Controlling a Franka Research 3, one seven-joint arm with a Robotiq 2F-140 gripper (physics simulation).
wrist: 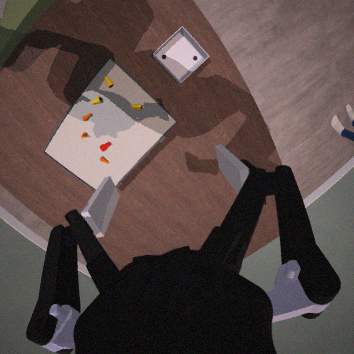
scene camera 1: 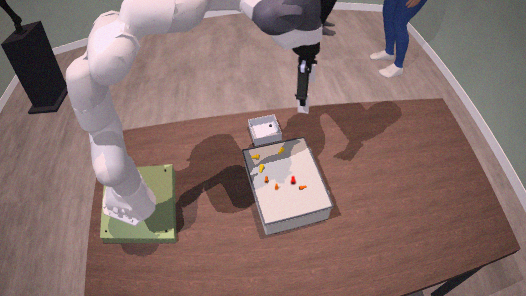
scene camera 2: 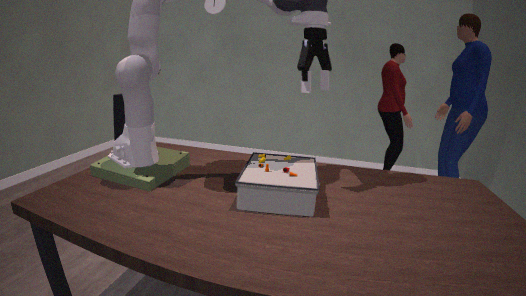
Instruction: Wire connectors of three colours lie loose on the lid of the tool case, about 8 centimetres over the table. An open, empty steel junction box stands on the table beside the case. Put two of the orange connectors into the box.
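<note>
Three orange connectors lie apart on the tool case lid: one nearest the yellow ones, one beside it, and one past the red connector. The steel junction box stands beside the case, open and empty; the case hides it in scene camera 2. My gripper is open and empty, high above the table, away from case and box.
Three yellow connectors lie on the lid's end near the box. The arm's green base plate is on the table's left. Two people, one in red and one in blue, stand beyond the table.
</note>
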